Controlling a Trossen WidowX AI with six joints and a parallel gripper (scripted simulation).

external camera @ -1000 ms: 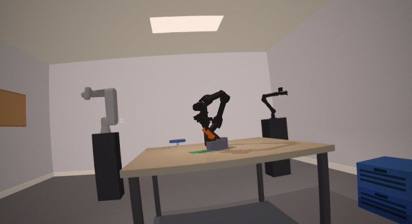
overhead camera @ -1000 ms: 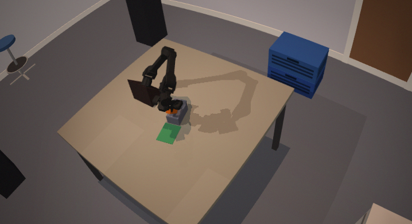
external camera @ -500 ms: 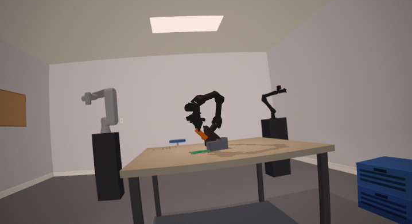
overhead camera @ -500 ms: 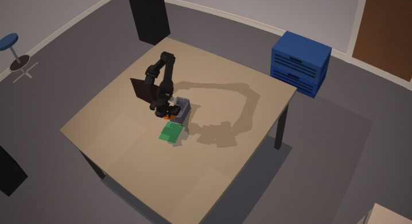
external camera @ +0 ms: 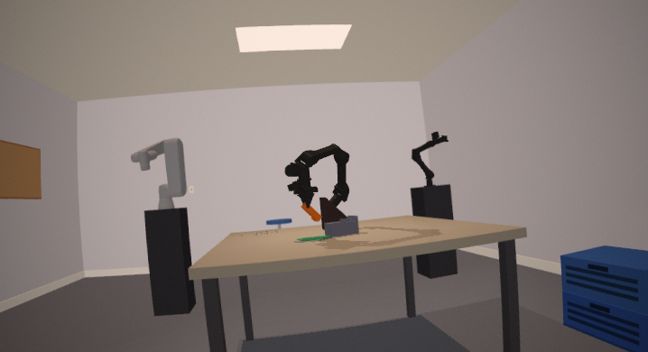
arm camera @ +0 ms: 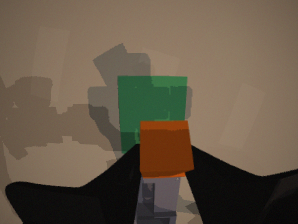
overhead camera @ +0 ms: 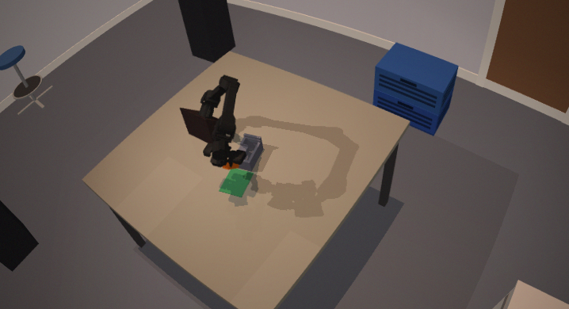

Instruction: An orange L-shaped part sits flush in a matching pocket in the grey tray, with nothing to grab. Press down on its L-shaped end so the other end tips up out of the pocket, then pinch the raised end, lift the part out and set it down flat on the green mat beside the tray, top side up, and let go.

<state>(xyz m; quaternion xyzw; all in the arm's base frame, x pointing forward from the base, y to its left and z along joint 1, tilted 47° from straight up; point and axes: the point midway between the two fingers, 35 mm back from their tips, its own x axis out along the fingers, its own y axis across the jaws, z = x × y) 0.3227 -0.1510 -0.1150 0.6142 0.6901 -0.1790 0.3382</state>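
Now: the green mat 1 cm behind my gripper tip, 2 cm to the left of it and 17 cm below it. Round my gripper tip: orange L-shaped part 2 cm behind, 3 cm to the left, 3 cm below.
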